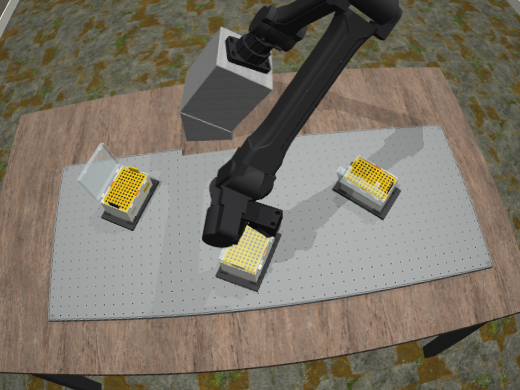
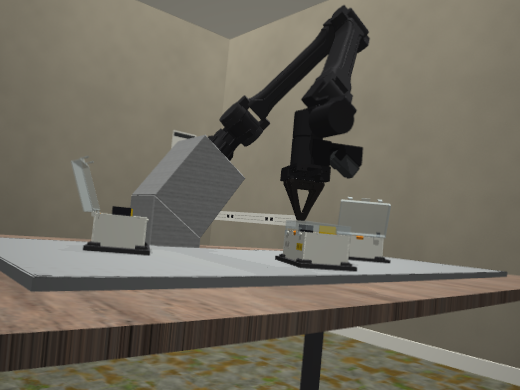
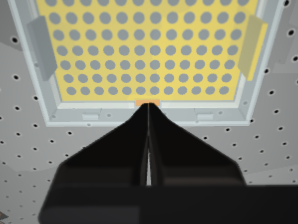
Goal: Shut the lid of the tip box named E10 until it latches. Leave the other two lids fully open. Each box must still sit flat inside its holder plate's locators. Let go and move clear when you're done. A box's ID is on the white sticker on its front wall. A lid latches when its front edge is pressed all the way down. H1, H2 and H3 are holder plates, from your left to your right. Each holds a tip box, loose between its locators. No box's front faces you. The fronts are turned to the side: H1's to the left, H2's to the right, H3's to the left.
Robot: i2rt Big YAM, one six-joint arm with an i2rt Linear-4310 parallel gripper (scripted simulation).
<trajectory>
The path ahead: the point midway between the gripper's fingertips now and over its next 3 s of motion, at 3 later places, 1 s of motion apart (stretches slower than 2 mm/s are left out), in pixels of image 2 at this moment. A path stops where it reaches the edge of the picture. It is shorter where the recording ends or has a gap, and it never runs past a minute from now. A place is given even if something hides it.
My gripper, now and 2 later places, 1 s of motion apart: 300,220; 301,218; 302,196
</trajectory>
